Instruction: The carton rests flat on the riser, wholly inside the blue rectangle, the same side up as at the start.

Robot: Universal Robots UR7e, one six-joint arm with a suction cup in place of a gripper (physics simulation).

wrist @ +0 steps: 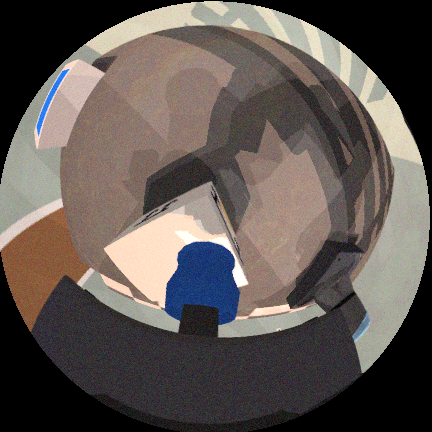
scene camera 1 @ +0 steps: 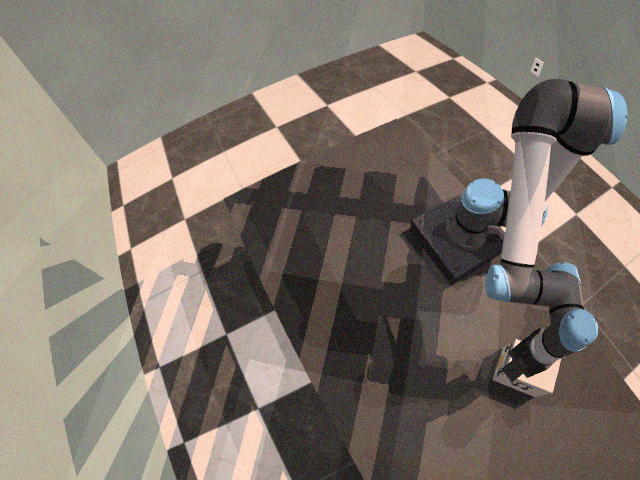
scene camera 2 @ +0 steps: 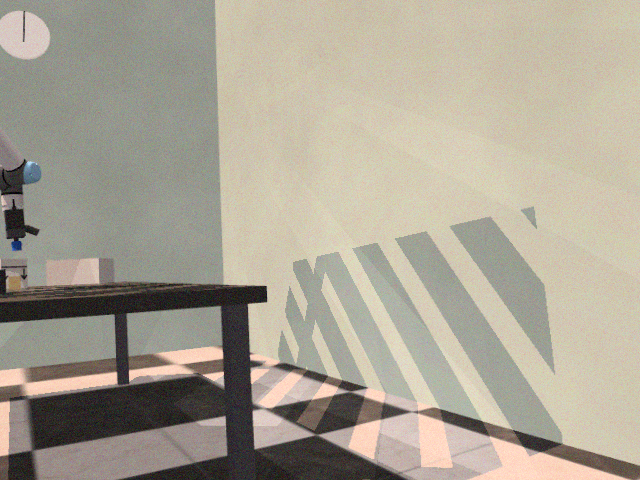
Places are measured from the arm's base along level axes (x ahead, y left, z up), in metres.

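Pixels of known places: hand, tool point: (wrist: 205,264) (scene camera 2: 17,250); arm's base, link origin: (wrist: 330,285) (scene camera 1: 465,231).
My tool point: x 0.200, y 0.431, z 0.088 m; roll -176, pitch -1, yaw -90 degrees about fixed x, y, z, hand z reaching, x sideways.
Observation:
For each thing: its middle in the pictures, then the offset to it from my tool point.
- white carton, body centre: (wrist: 178,242) (scene camera 1: 526,369) dx -0.051, dy +0.041, dz -0.091 m
- pale riser, body centre: (scene camera 2: 81,271) dx +0.308, dy +0.499, dz -0.088 m
The white carton (scene camera 1: 546,379) (scene camera 2: 20,271) (wrist: 145,250) stands on the dark table, with black marks and a tan patch on its sides. It is apart from the riser. My gripper's blue suction cup (scene camera 2: 16,245) (wrist: 205,272) is over the carton, with a small gap above its top in scene camera 2; it holds nothing. In scene camera 1 the wrist hides the cup and part of the carton. The pale riser (scene camera 2: 72,271) (wrist: 82,97) stands near the table's edge. Part of the blue rectangle (wrist: 49,100) shows on its top in the wrist view, at a steep slant.
The arm's dark base plate (scene camera 1: 452,268) (wrist: 325,275) stands on the table (scene camera 2: 180,298) (wrist: 125,120). The table's corner and legs show in scene camera 2. Striped shadows cross the table. A wall clock (scene camera 2: 24,35) hangs behind.

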